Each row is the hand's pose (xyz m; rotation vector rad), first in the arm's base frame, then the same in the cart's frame.
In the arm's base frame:
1: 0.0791 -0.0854 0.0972 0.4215 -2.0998 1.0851
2: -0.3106 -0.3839 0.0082 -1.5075 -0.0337 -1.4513
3: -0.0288 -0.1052 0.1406 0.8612 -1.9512 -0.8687
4: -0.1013 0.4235 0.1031 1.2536 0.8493 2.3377
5: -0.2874 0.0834 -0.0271 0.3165 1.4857 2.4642
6: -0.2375 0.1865 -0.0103 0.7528 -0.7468 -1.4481
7: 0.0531 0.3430 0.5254 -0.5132 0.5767 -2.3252
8: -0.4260 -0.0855 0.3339 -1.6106 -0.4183 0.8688
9: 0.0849 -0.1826 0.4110 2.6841 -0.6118 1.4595
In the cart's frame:
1: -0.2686 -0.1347 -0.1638 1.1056 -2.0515 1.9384
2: -0.2860 -0.6300 -0.2212 -1.2019 -0.9256 -1.0025
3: -0.3404 -0.2244 -0.1367 1.5466 -1.6556 -0.0262
4: -0.7305 0.0694 -0.3551 -0.4079 -1.5374 -2.5432
5: -0.5738 -0.3056 -0.4004 0.7088 -1.6759 -2.2249
6: -0.6173 -0.1987 -0.4089 0.9611 -0.7055 -0.5052
7: -0.7288 0.1665 0.0913 -0.3797 -0.0688 -1.6338
8: -0.6790 -0.4902 -0.0358 -1.8102 -1.2913 1.3005
9: -0.3123 -0.1684 0.1601 -2.2991 -0.6305 -1.7044

